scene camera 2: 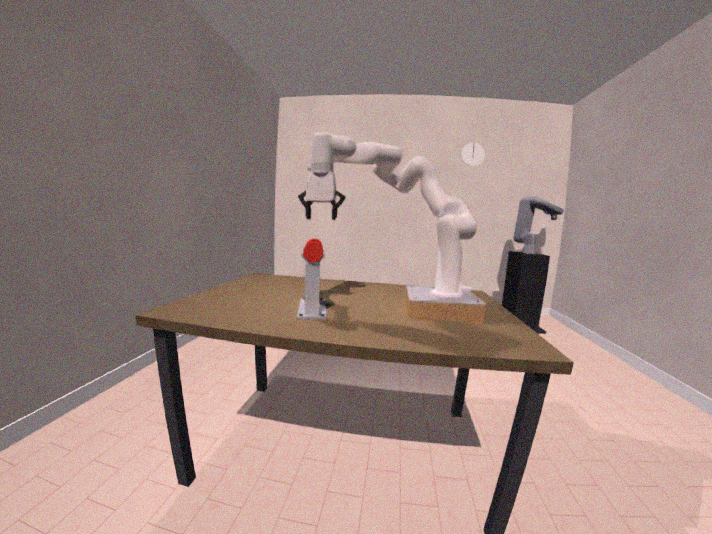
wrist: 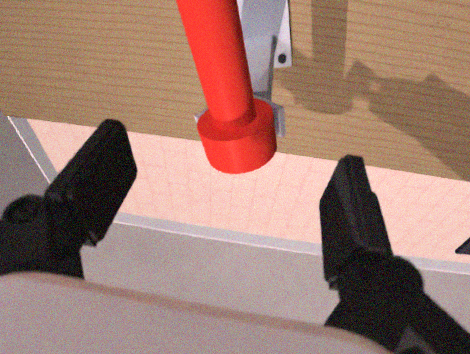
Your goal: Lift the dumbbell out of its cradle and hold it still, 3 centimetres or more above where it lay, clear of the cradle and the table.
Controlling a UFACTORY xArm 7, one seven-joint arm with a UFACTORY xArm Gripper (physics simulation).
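Pixels of known places: gripper, fingertip midpoint: (scene camera 2: 321, 219) (wrist: 228, 162); arm's base, link origin: (scene camera 2: 446, 293).
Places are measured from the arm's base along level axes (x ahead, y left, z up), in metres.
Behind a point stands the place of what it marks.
Observation:
The red dumbbell (scene camera 2: 313, 250) {x 0.506, y 0.184, z 0.165 m} (wrist: 220, 65) {x 0.518, y 0.098, z 0.177 m} rests on top of the grey cradle (scene camera 2: 312, 287) {x 0.507, y 0.182, z 0.039 m} (wrist: 261, 55) {x 0.498, y 0.150, z 0.019 m}, which stands on the table (scene camera 2: 241, 310) {x 0.768, y 0.170, z -0.066 m} (wrist: 100, 60) {x 0.780, y 0.192, z -0.066 m}. In the scene view the dumbbell shows end-on as a round red weight. In the wrist view its bar runs up out of the frame, so the other end is hidden, and its near weight shows between the two fingers in the picture. My gripper (scene camera 2: 321, 217) {x 0.499, y 0.101, z 0.267 m} (wrist: 228, 162) {x 0.499, y 0.101, z 0.267 m} is open and empty, pointing down. It hangs above the dumbbell, slightly to the right in the scene view, with a gap below the fingertips.
My arm's base stands on a wooden block (scene camera 2: 445, 310) {x 0.039, y 0.135, z -0.028 m} with a light top plate, at the table's right. Behind the table at the right, a second grey arm (scene camera 2: 523, 221) stands on a black pedestal (scene camera 2: 524, 287). Shadows fall on the table beside the cradle.

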